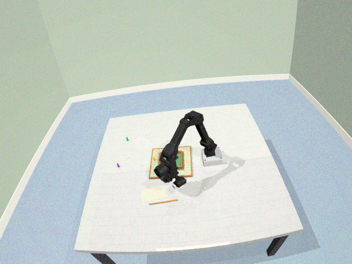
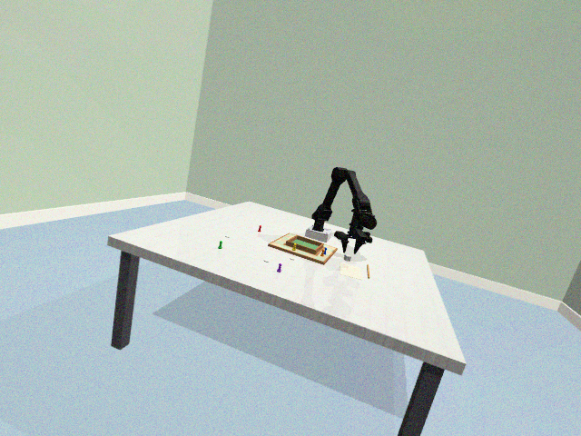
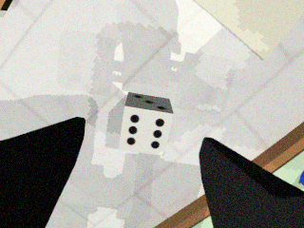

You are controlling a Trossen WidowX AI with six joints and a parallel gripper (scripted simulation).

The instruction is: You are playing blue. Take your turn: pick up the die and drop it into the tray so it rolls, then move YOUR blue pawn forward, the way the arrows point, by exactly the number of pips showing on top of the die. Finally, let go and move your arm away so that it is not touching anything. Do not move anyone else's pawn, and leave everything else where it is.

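Right now the white die is 3 cm below my gripper tip. From my gripper tip the other things lie so: pale card: 14 cm ahead, 2 cm to the left, 4 cm below; then blue pawn: 4 cm ahead, 12 cm to the right, 1 cm below; then pencil: 8 cm ahead, 10 cm to the left, 3 cm below.
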